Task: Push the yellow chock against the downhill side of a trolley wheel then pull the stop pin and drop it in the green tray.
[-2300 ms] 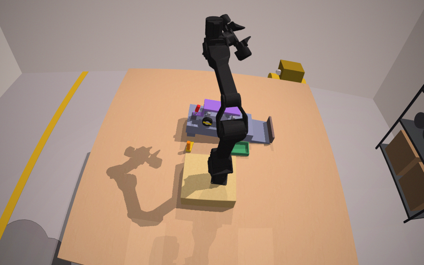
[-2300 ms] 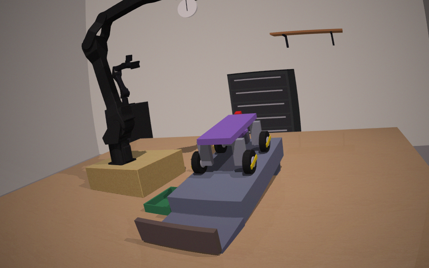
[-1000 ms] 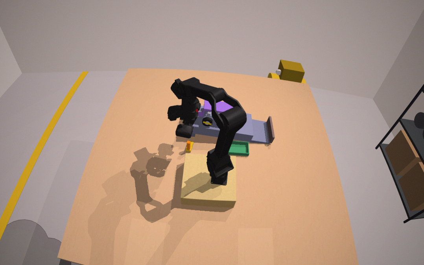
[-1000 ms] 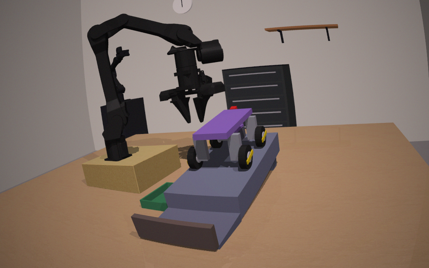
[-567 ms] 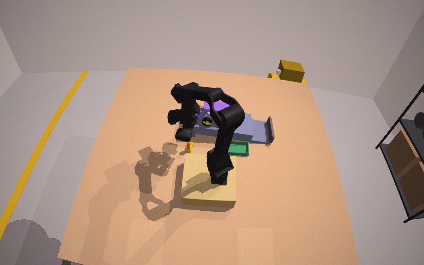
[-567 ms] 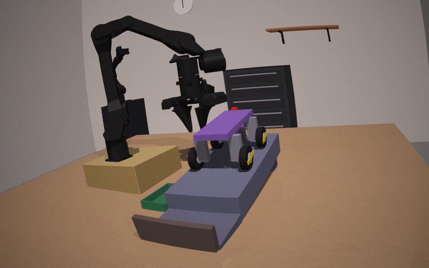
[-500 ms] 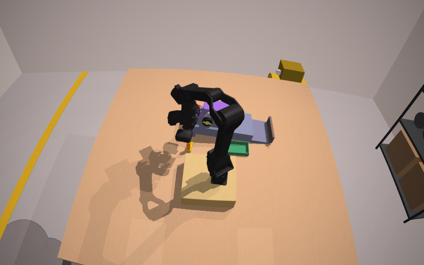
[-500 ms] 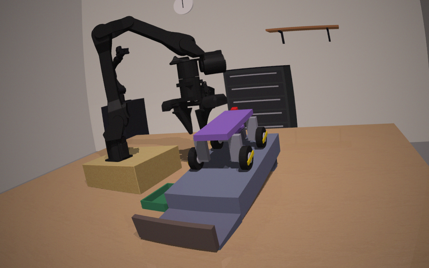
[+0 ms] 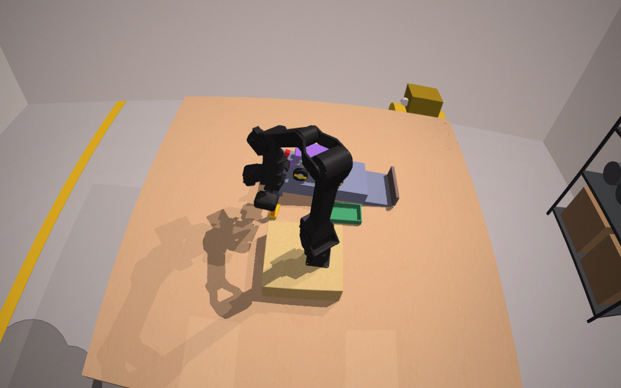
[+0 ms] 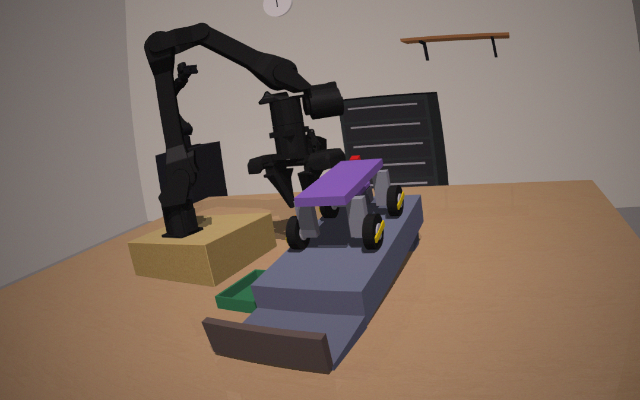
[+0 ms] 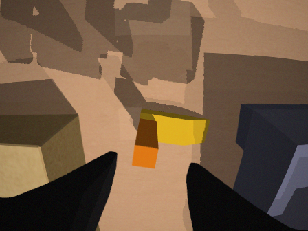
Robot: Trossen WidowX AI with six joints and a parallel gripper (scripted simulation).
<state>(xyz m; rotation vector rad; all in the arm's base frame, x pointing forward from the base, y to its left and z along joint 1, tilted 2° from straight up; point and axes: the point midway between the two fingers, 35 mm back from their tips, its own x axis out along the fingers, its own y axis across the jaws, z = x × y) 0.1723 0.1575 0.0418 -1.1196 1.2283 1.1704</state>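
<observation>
My gripper tip is now 20 mm short of the yellow chock and 60 mm above it. The rest, counted from my gripper tip: red-headed stop pin: 130 mm ahead, 10 mm to the right, 50 mm above; then grey ramp: 160 mm ahead, 130 mm to the right, 30 mm below; then trolley: 160 mm ahead, 120 mm to the right, 30 mm above.
</observation>
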